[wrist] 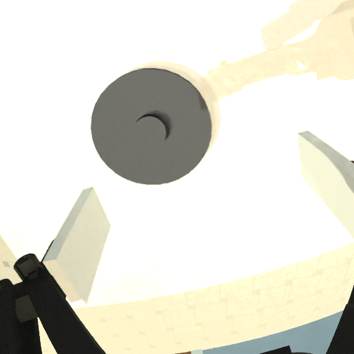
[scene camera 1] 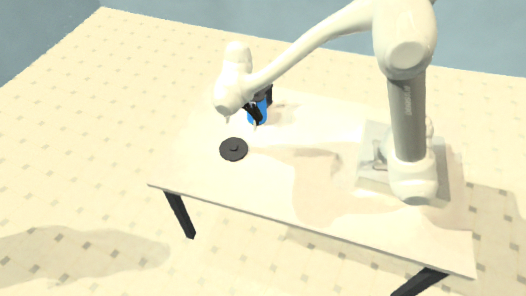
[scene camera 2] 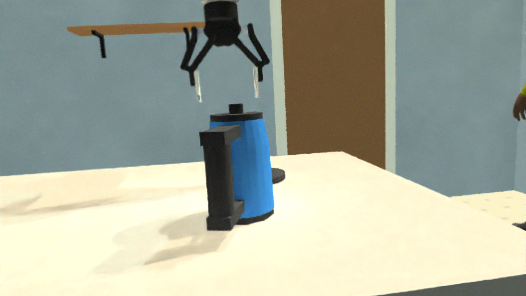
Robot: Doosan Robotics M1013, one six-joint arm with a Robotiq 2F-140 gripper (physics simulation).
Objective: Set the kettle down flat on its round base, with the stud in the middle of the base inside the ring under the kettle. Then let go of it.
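The blue kettle (scene camera 1: 263,111) (scene camera 2: 256,170) stands upright on the table, apart from the base. Its black handle (scene camera 2: 219,177) faces scene camera 2. It has a black lid with a knob; its underside and the ring are hidden. The round dark base (scene camera 1: 224,152) (scene camera 2: 279,175) (wrist: 120,150) lies flat, with its raised stud (scene camera 1: 233,147) (wrist: 151,129) in the middle; the kettle partly hides it in scene camera 2. My gripper (scene camera 1: 241,122) (scene camera 2: 228,99) (wrist: 200,181) is open and empty, above table level and beyond the kettle in scene camera 2. The kettle does not show in the wrist view.
The pale table (scene camera 1: 200,175) (scene camera 2: 350,240) has its front edge below the base in scene camera 1. The arm's mount (scene camera 1: 367,150) stands at the table's right. A brown shelf (scene camera 2: 135,29) and a door (scene camera 2: 335,80) are behind; a person's hand (scene camera 2: 520,106) shows at the right.
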